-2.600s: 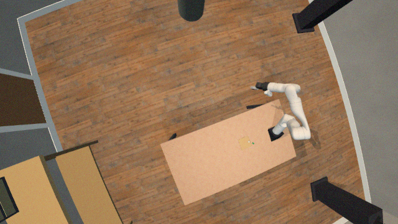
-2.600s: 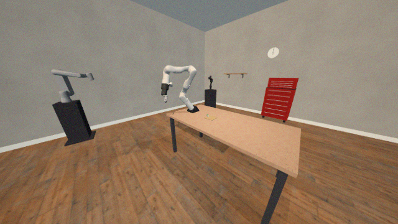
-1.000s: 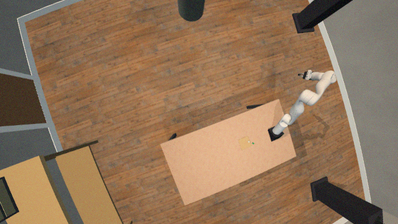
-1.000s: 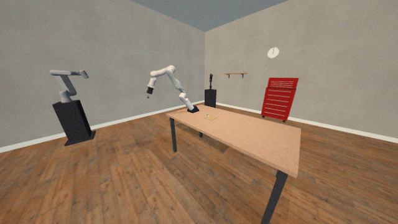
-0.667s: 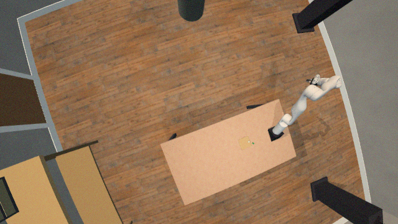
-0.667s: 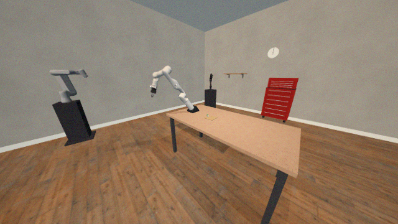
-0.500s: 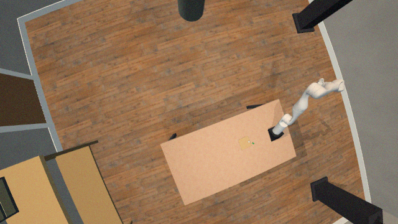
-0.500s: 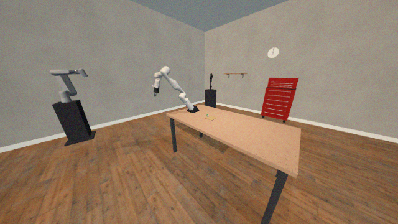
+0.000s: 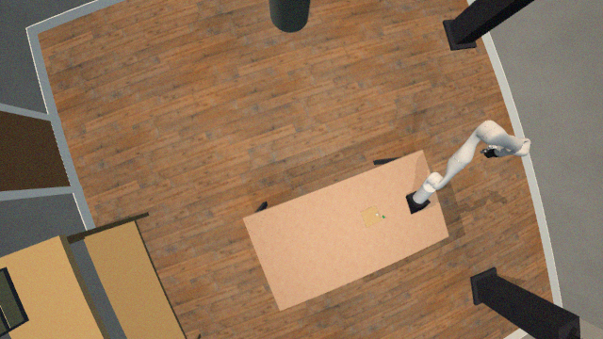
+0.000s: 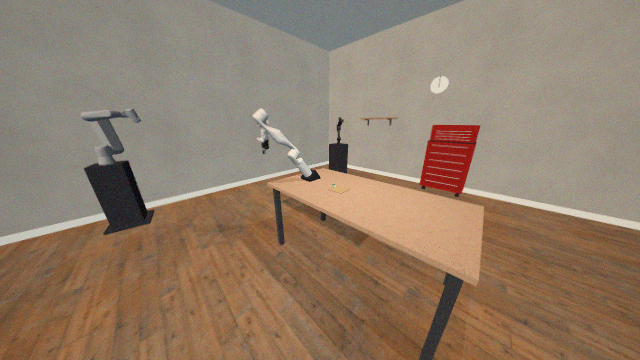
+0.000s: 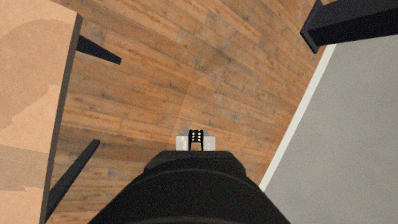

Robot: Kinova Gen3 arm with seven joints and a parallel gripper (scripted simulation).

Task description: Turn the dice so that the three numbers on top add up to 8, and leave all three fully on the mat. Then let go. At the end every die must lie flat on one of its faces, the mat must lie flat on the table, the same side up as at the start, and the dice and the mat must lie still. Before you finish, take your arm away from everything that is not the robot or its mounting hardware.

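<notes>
My gripper is now 770 mm short of the green die, 360 mm to the right of it and 260 mm above it. Also, from my hand: black die (10 mm behind, 10 mm below); then tan mat (870 mm ahead, 320 mm to the left, 270 mm below); then white die (820 mm ahead, 320 mm to the left, 260 mm below).
</notes>
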